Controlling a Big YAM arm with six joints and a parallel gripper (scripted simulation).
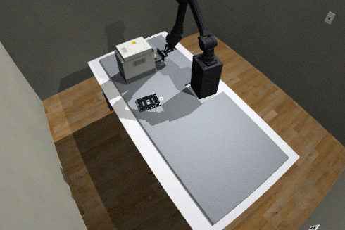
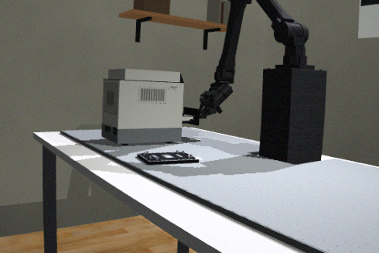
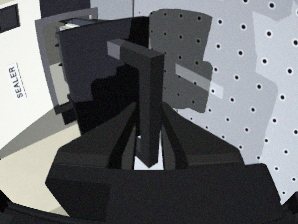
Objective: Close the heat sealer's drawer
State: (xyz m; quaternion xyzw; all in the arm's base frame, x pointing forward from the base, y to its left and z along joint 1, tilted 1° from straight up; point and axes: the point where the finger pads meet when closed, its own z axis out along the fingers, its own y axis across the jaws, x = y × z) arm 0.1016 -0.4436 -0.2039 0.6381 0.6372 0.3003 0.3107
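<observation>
Right now the sealing frame is 120 mm ahead of my hand.
</observation>
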